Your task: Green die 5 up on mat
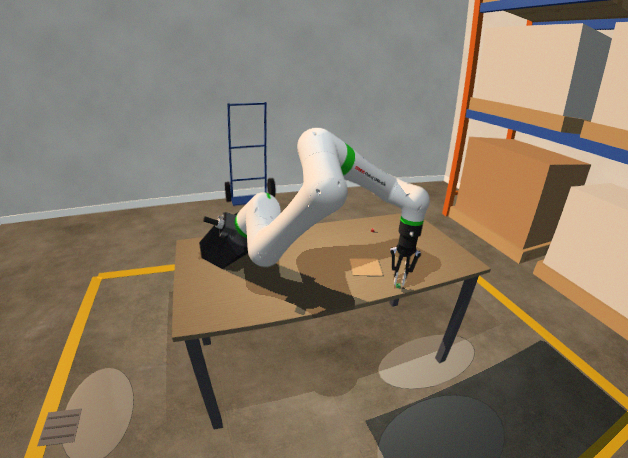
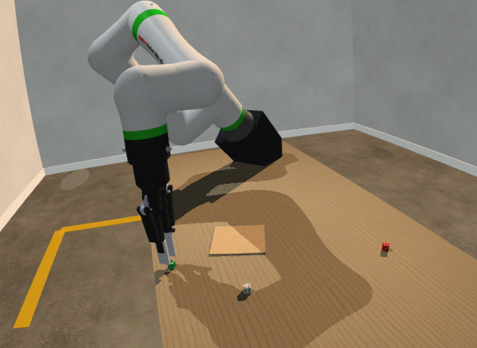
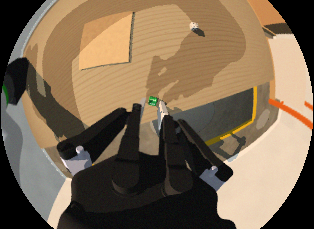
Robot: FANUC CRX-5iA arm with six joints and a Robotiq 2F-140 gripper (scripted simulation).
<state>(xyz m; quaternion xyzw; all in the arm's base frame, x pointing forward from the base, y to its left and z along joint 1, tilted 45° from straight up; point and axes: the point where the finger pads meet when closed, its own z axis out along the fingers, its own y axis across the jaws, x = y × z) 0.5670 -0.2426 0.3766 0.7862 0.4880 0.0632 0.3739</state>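
Now: the green die 50 mm below my hand. From my hand the other things lie so: white die: 160 mm ahead, 140 mm to the left, 50 mm below; then red die: 500 mm to the left, 200 mm ahead, 50 mm below; then tan mat: 200 mm to the left, 50 mm below, 40 mm behind.
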